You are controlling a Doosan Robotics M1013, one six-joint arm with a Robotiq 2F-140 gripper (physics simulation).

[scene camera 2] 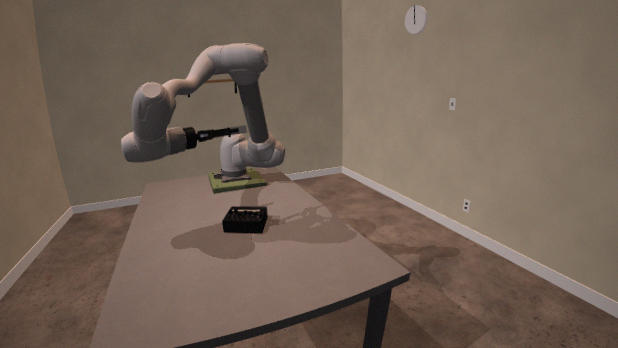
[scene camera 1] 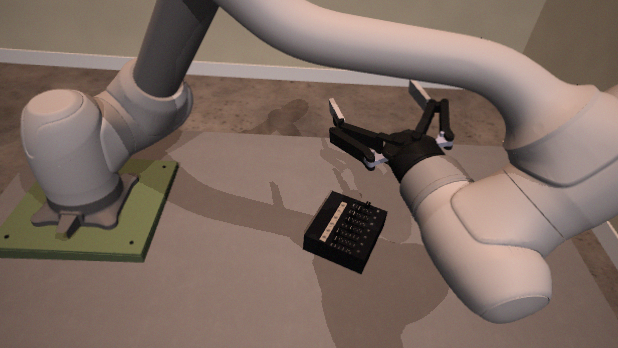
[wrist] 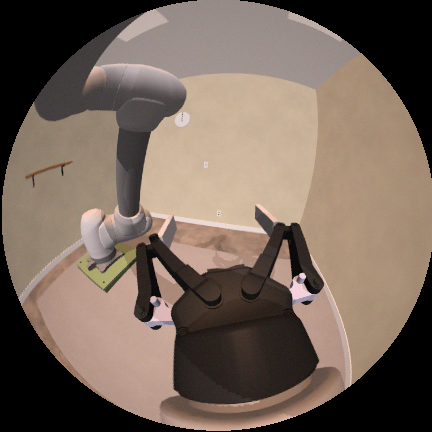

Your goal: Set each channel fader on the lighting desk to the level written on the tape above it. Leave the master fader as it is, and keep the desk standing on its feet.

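Seen in the pictures: gripper, fingertip midpoint: (scene camera 2: 237, 130) (scene camera 1: 371, 94) (wrist: 215, 216); arm's base at its link origin: (scene camera 2: 234, 176) (scene camera 1: 89, 199) (wrist: 104, 257).
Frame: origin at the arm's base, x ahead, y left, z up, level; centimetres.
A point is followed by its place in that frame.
The black lighting desk (scene camera 1: 320, 220) @(x 55.3, y -5.8, z 2.5 cm) (scene camera 2: 244, 226) @(x 68.5, y -8.3, z 0.3 cm) stands upright on the table, in the middle of both scene views. A pale tape strip (scene camera 1: 333, 221) @(x 58.3, y -6.1, z 2.7 cm) (scene camera 2: 245, 211) @(x 62.1, y -6.1, z 3.7 cm) runs along its top beside rows of small faders. The writing on the tape and the exact fader levels are too small to read. My gripper (scene camera 1: 377, 97) @(x 61.7, y -6.4, z 37.1 cm) (wrist: 215, 216) @(x 61.7, y -6.4, z 37.1 cm) is open and empty. It is held high above the table, pointing sideways, well apart from the desk. In scene camera 2 the gripper (scene camera 2: 242, 129) @(x 61.7, y -6.4, z 37.1 cm) shows from the side. The desk does not show in the wrist view.
The arm's base stands on a green plate (scene camera 1: 155, 220) @(x 16.6, y -4.9, z -0.9 cm) (scene camera 2: 216, 188) @(x 16.7, y -13.3, z -0.1 cm) (wrist: 106, 286) @(x 16.7, y -13.3, z -0.4 cm) at one end of the table (scene camera 1: 225, 310) @(x 36.1, y -26.1, z -3.0 cm) (scene camera 2: 200, 300) @(x 102.3, y -29.6, z -3.0 cm) (wrist: 85, 330) @(x 20.3, y -36.8, z -3.0 cm). The arm's large links arch above the table. Walls surround it, with a clock (scene camera 2: 415, 19) (wrist: 182, 119) and a small shelf (wrist: 49, 169).
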